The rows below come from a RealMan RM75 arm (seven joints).
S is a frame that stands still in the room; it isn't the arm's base.
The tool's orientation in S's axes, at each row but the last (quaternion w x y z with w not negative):
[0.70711 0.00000 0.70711 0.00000]
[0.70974 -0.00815 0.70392 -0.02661]
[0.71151 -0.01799 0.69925 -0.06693]
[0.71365 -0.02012 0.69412 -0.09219]
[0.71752 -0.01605 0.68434 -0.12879]
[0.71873 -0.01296 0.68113 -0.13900]
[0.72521 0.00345 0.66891 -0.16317]
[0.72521 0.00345 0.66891 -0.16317]
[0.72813 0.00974 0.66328 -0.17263]
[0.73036 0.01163 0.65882 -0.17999]
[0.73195 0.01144 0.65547 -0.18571]
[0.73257 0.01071 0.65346 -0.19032]
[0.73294 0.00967 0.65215 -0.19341]
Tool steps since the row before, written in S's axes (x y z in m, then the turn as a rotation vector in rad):
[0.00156 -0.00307 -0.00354 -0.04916 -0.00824 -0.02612]
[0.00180 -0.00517 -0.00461 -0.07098 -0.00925 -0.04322]
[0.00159 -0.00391 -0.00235 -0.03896 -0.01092 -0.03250]
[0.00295 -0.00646 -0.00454 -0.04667 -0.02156 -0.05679]
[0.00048 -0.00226 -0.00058 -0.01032 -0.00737 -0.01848]
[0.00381 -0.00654 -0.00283 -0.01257 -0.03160 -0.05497]
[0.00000 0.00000 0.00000 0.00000 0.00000 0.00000]
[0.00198 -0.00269 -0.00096 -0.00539 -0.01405 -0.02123]
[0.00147 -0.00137 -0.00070 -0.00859 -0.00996 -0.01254]
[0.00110 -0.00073 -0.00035 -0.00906 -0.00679 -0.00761]
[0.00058 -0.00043 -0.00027 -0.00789 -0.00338 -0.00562]
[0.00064 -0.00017 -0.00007 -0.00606 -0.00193 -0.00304]
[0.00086 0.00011 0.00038 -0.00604 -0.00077 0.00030]
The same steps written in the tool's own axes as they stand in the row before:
[0.00354 -0.00307 0.00156 0.02612 -0.00824 -0.04916]
[0.00487 -0.00489 0.00189 0.04308 -0.00898 -0.07110]
[0.00282 -0.00348 0.00180 0.03306 -0.00967 -0.03882]
[0.00557 -0.00533 0.00341 0.05859 -0.01711 -0.04629]
[0.00105 -0.00199 0.00078 0.01928 -0.00512 -0.01021]
[0.00431 -0.00500 0.00466 0.06007 -0.02123 -0.01090]
[0.00000 0.00000 0.00000 0.00000 0.00000 0.00000]
[0.00166 -0.00186 0.00242 0.02360 -0.01007 -0.00432]
[0.00109 -0.00075 0.00166 0.01401 -0.00894 -0.00735]
[0.00059 -0.00030 0.00119 0.00843 -0.00719 -0.00796]
[0.00041 -0.00017 0.00063 0.00572 -0.00414 -0.00745]
[0.00016 0.00005 0.00064 0.00299 -0.00286 -0.00571]
[-0.00033 0.00027 0.00085 -0.00053 -0.00257 -0.00550]

